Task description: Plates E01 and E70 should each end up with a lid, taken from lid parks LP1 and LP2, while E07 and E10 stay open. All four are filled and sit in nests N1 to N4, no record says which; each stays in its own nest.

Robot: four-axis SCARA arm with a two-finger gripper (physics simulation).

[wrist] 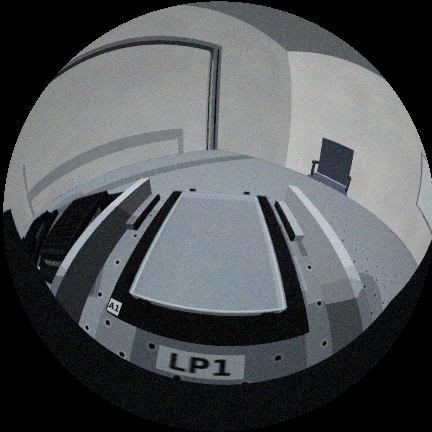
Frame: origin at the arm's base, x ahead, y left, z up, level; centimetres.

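Seen in the pictures: gripper, fingertip midpoint: (216,189).
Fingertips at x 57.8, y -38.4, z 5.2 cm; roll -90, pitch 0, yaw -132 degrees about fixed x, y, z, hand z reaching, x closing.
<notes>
Pixels of each thing's top centre, then the offset from my fingertips to it. "*": a spot on its surface instead.
- black lid park LP1 at its top centre: (213,225) dx -1.7, dy +1.5, dz -1.9 cm
- LP1 label at a spot on its surface: (200,363) * dx -8.8, dy +7.8, dz -3.7 cm
- small A1 tag at a spot on its surface: (114,306) * dx -3.6, dy +10.5, dz -2.9 cm
A pale, flat lid (210,255) lies in the black lid park LP1 (220,329), in the middle of the wrist view. My gripper (216,189) stands around the lid, one finger to its left and one to its right. The fingers are part-way apart and hold nothing; dark strips of the park show between each finger pad and the lid. Part of a dark plate with a grid of wells (70,230) shows at the far left, mostly hidden behind the left finger. No plate code can be read. LP2 does not show.
The LP1 label (200,363) is on the perforated deck in front of the park, and a small A1 tag (114,306) is at the park's near left corner. A blue chair (336,161) stands by the wall at the back right, beyond the deck.
</notes>
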